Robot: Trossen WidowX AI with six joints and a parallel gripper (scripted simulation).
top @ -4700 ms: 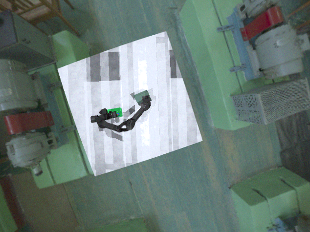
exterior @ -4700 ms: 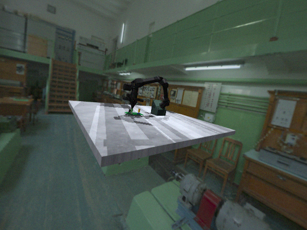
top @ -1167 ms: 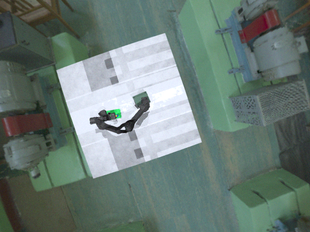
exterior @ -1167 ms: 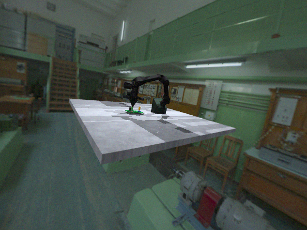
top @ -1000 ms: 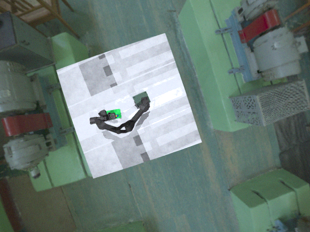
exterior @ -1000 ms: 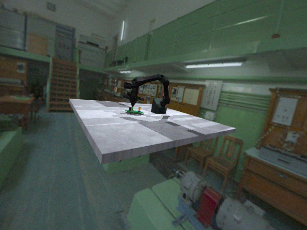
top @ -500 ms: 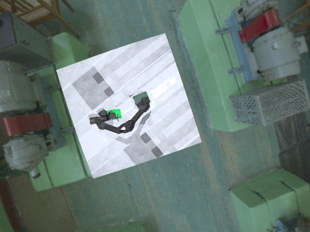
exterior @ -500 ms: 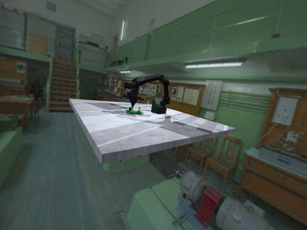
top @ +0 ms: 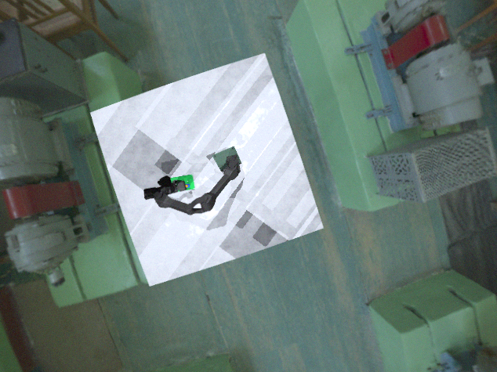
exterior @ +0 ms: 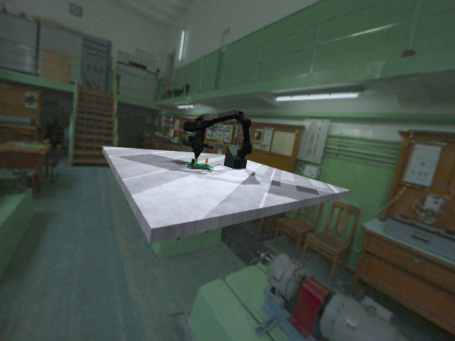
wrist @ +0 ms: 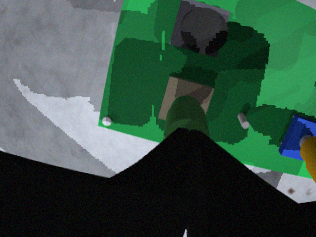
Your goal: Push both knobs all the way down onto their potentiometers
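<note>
My gripper tip is 20 mm above the green knob.
</note>
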